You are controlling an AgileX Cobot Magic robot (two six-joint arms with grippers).
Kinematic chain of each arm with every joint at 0, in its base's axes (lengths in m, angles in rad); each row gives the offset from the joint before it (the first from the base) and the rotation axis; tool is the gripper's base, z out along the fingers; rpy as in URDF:
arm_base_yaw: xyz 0 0 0.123 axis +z
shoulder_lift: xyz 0 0 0 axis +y
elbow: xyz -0.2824 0 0.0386 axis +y
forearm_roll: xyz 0.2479 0 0.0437 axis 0.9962 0 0.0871
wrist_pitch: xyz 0 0 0 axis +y
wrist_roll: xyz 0.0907 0 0.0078 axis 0.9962 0 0.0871
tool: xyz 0 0 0 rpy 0 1.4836 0
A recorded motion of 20 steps. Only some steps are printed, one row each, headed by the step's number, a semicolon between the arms.
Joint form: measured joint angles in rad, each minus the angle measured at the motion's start. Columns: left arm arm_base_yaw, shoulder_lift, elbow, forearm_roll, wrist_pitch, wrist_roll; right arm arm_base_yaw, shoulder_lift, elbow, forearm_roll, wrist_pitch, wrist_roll.
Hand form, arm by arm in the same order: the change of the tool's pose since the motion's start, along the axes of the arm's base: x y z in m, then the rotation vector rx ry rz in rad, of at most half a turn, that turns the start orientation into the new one. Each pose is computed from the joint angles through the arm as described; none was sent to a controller.
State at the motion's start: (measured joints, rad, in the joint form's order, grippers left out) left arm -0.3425 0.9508 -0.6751 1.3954 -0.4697 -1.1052; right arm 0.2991 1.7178 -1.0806 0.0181 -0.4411 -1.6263
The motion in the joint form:
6: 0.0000 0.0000 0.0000 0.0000 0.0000 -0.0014; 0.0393 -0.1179 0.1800 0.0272 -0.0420 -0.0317
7: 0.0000 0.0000 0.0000 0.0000 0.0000 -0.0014; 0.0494 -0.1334 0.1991 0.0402 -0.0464 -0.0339
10: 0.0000 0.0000 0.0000 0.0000 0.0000 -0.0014; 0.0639 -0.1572 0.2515 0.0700 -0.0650 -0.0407
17: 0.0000 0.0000 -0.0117 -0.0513 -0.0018 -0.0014; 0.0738 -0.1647 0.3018 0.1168 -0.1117 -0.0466
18: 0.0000 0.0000 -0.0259 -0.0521 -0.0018 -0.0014; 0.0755 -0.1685 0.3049 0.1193 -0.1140 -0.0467
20: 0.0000 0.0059 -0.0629 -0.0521 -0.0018 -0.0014; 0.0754 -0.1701 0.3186 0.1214 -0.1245 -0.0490
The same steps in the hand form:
6: 0.0000 0.0000 0.0000 -0.0010 0.0010 0.0001; -0.0425 0.0002 -0.0082 -0.0154 0.0166 0.0270
7: 0.0000 0.0000 0.0000 -0.0010 0.0010 0.0001; -0.0481 0.0014 -0.0082 -0.0074 0.0185 0.0298
10: 0.0000 0.0000 0.0000 -0.0010 0.0010 0.0001; -0.0592 0.0011 -0.0144 0.0048 0.0338 0.0267
17: 0.0007 0.0000 0.0060 -0.0528 0.0067 0.0077; -0.0671 -0.0011 -0.0230 0.0324 0.0403 0.0049
18: 0.0011 -0.0001 0.0107 -0.0584 -0.0064 0.0075; -0.0681 -0.0010 -0.0225 0.0350 0.0381 0.0049
20: 0.0030 -0.0008 0.0218 -0.0689 -0.0356 0.0066; -0.0701 -0.0021 -0.0251 0.0329 0.0392 0.0026

